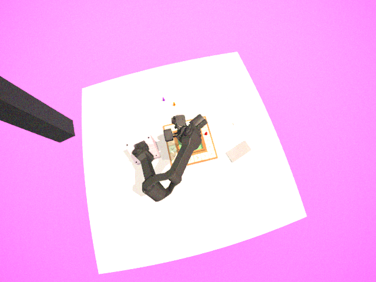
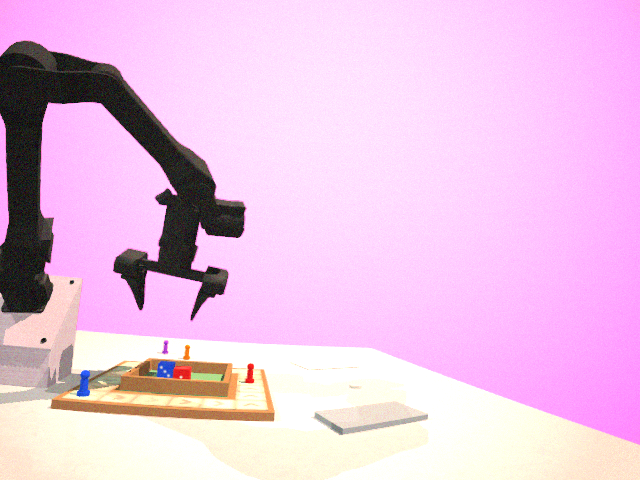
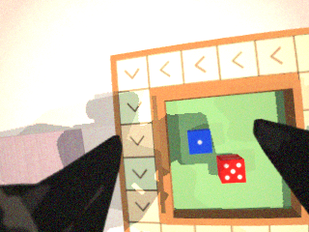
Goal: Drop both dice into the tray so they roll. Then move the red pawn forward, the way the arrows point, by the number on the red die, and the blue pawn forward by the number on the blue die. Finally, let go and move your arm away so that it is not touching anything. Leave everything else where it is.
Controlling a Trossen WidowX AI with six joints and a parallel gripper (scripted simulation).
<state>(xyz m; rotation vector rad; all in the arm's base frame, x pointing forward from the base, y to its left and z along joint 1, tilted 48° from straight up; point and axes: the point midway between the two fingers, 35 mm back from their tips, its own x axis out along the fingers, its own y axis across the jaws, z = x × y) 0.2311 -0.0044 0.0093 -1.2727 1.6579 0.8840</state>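
Right now the red pawn is 15 cm ahead of my gripper tip, 4 cm to the right of it and 9 cm below it. The rest, counted from my gripper tip: blue pawn 9 cm behind, 14 cm to the right, 9 cm below; then orange pawn 5 cm ahead, 24 cm to the left, 10 cm below; then green floor 4 cm ahead, 4 cm to the right, 11 cm below.
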